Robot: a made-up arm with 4 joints.
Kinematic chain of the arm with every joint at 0, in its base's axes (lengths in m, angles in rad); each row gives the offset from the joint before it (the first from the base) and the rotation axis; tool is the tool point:
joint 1: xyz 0 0 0.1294 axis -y
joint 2: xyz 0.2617 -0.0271 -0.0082 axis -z
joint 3: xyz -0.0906 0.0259 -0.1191 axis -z
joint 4: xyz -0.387 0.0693 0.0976 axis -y
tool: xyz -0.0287 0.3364 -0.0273
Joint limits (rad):
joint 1: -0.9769..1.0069
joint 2: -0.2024..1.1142
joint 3: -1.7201..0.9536
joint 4: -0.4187..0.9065
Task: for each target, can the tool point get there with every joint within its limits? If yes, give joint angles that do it. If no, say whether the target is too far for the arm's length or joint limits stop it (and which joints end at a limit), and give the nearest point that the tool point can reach.
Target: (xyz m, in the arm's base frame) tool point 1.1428 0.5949 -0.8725
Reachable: no: too far | nearest point 0.5927 0.2911 -0.3902 | short by 0.792 m
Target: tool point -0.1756 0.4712 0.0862
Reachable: yes | joints -0.1504 0.4752 -0.4005 0.6971
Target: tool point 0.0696 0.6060 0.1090
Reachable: yes | joints 0.7293 0.9729 -0.5240 0.1749
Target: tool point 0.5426 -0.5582 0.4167
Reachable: no: joint limits stop it (at a limit: joint 1, joint 2, joint 3) | nearest point 0.0123 -0.5477 0.0379 | short by 0.652 m
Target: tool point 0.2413 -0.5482 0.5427
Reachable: no: joint limits stop it (at a limit: joint 1, joint 2, joint 4) | nearest point -0.1320 -0.4985 0.2481 | short by 0.478 m
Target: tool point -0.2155 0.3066 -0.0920
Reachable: yes | joints 0.5778 0.6425 -0.9649 0.5278
